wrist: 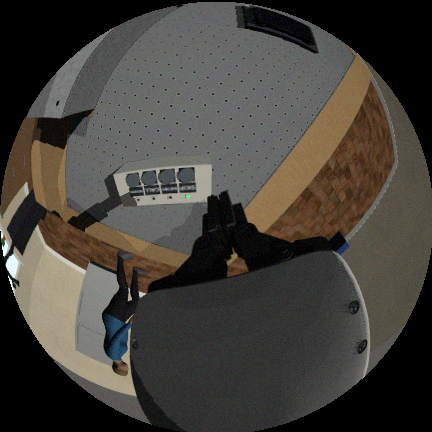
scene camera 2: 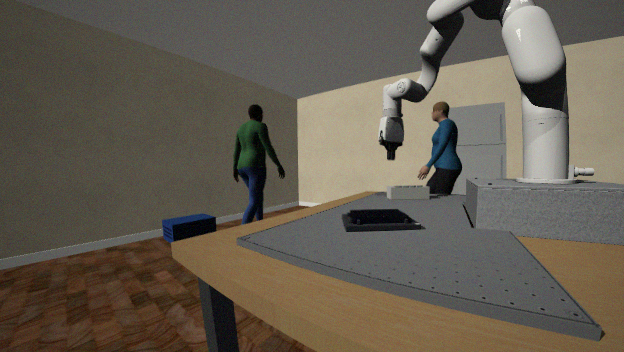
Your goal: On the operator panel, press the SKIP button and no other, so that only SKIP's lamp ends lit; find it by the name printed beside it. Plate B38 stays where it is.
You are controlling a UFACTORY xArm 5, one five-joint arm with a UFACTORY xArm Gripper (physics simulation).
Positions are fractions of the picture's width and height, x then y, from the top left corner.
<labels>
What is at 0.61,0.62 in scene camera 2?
A black tray.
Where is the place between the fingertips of the gripper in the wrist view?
0.52,0.48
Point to an operator panel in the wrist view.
At 0.46,0.44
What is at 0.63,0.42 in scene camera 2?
The gripper.
</labels>
